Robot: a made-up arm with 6 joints. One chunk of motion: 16 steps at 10 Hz.
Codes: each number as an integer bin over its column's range. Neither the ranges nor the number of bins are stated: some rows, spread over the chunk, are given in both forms.
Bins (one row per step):
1: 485 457 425 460 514 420
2: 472 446 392 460 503 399
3: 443 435 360 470 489 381
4: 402 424 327 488 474 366
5: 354 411 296 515 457 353
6: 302 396 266 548 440 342
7: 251 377 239 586 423 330
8: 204 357 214 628 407 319
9: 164 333 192 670 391 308
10: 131 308 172 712 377 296
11: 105 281 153 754 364 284
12: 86 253 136 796 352 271
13: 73 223 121 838 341 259
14: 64 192 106 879 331 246
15: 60 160 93 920 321 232
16: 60 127 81 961 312 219
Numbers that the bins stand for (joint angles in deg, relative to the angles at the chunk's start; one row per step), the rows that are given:
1: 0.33 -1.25 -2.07 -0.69 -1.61 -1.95
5: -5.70 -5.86 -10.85 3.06 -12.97 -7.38
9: -14.45 -13.67 -17.93 13.61 -26.11 -11.03
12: -18.04 -21.67 -21.74 22.18 -33.88 -14.03
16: -19.24 -34.29 -25.49 33.41 -41.85 -18.24
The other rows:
2: -0.27 -2.36 -4.32 -0.69 -3.80 -3.65
3: -1.60 -3.46 -6.50 -0.01 -6.59 -5.11
4: -3.49 -4.56 -8.74 1.22 -9.58 -6.32
6: -8.09 -7.36 -12.89 5.30 -16.35 -8.27
7: -10.44 -9.26 -14.73 7.89 -19.74 -9.24
8: -12.61 -11.26 -16.43 10.75 -22.93 -10.14
10: -15.97 -16.17 -19.29 16.46 -28.90 -12.00
11: -17.17 -18.87 -20.59 19.32 -31.49 -12.97
13: -18.64 -24.68 -22.76 25.04 -36.07 -15.00
14: -19.05 -27.78 -23.78 27.83 -38.07 -16.05
15: -19.24 -30.98 -24.67 30.62 -40.06 -17.19

